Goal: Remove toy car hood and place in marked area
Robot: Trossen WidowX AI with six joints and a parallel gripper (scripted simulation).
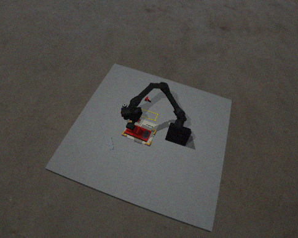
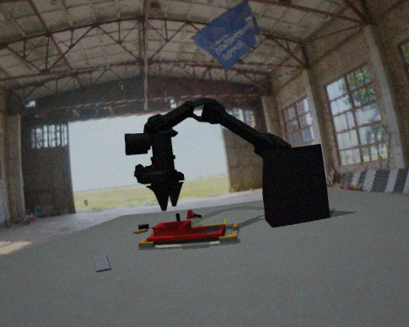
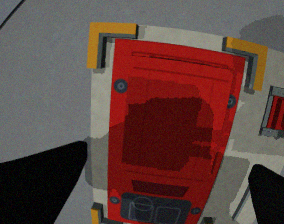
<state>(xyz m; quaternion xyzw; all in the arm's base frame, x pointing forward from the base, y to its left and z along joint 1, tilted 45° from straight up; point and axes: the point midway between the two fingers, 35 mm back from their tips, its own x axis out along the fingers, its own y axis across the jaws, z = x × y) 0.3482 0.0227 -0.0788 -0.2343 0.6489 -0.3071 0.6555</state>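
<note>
My gripper tip is now 5 cm above the red hood. The rest, counted from my gripper tip: black wheel 17 cm ahead, 23 cm to the right, 8 cm below.
</note>
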